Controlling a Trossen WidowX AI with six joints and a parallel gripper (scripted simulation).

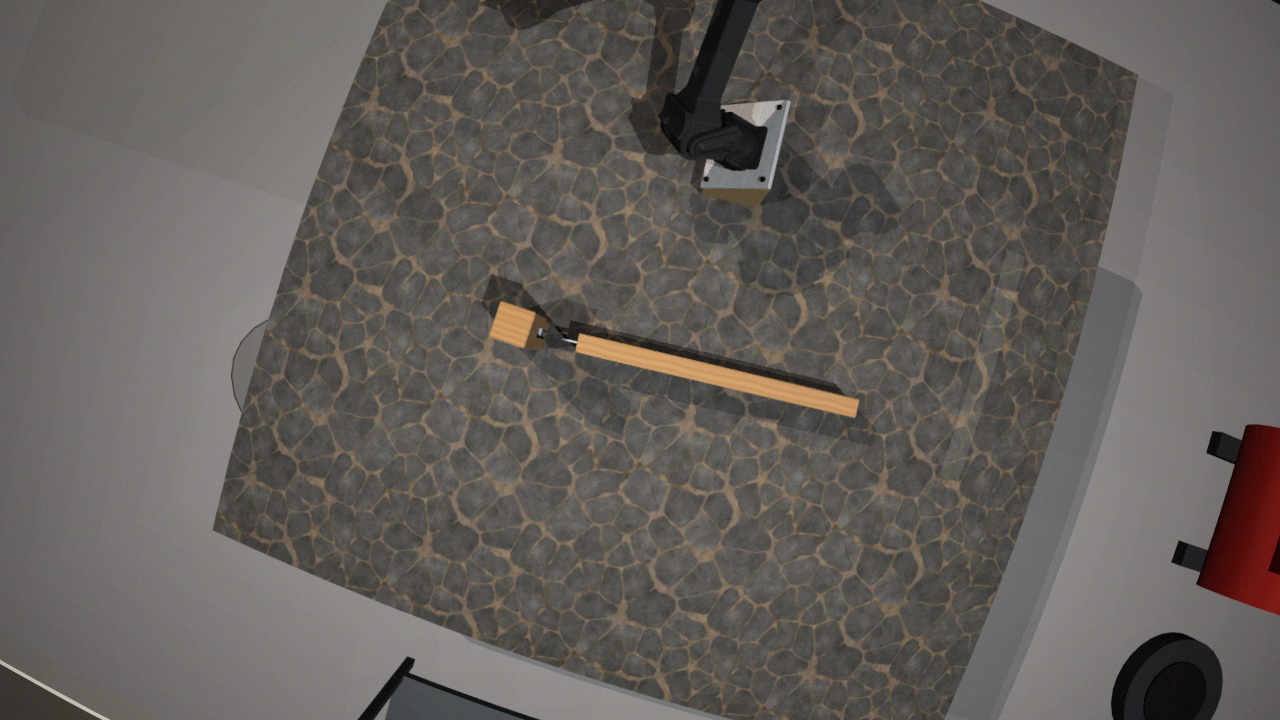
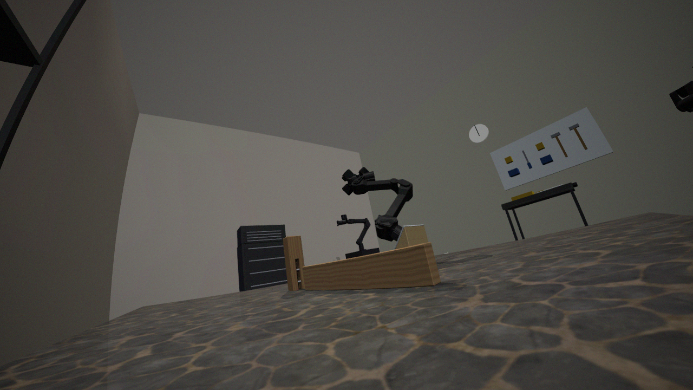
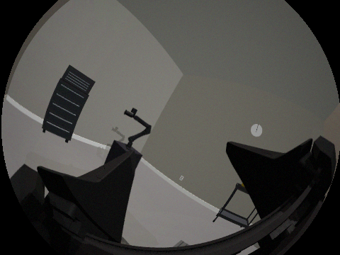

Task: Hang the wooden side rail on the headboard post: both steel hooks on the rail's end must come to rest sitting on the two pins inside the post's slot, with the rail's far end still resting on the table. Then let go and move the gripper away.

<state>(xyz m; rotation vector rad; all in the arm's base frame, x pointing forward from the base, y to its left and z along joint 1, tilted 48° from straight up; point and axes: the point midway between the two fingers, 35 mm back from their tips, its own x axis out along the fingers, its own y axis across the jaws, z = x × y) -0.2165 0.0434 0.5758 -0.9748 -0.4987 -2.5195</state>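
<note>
Now: the headboard post 560 mm ahead of my gripper tip, 190 mm to the left of it and 450 mm below it.
</note>
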